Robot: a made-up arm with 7 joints.
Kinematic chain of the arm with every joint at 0, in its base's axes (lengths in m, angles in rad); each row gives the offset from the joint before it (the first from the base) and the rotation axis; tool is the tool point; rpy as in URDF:
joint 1: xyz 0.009 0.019 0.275 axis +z
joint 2: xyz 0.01 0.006 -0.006 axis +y
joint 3: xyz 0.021 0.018 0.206 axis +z
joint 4: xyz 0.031 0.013 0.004 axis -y
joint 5: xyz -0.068 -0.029 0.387 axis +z
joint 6: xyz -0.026 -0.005 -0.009 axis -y
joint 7: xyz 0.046 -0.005 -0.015 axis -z
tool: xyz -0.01 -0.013 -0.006 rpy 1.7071 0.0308 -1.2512
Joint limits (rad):
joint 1: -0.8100..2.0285
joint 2: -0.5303..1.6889
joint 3: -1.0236..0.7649
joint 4: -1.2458..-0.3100
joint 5: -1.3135..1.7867
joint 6: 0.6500..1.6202
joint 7: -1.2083..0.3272
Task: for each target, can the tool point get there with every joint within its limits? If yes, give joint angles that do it. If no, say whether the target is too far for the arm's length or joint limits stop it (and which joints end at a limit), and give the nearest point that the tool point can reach.
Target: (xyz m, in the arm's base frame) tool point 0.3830 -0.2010 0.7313
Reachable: yes | joints -0.5870 0.4278 0.2354 -0.5170 -0.4893 1.1649 -0.0383
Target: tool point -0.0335 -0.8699 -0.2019
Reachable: no: too far | nearest point 0.0574 -0.5160 -0.0035 | short by 0.416 m
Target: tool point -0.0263 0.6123 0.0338
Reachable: yes | joints 1.5580 1.4664 0.2206 -0.7850 -0.3892 1.3387 -0.3946
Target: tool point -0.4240 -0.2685 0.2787
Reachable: no: joint limits stop it (at a limit: joint 1, joint 2, joint 3, joint 4, joint 6, joint 7) | nearest point -0.2451 -0.1973 0.6874 | short by 0.452 m
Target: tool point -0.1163 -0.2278 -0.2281
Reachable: no: joint limits stop it (at a limit: joint 1, joint 2, joint 4, joint 7) | nearest point 0.1031 -0.3471 -0.1309 | short by 0.268 m
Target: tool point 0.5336 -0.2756 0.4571
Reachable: yes | joints -0.2466 1.0311 -0.8339 -0.5923 0.1410 1.3696 -0.1780
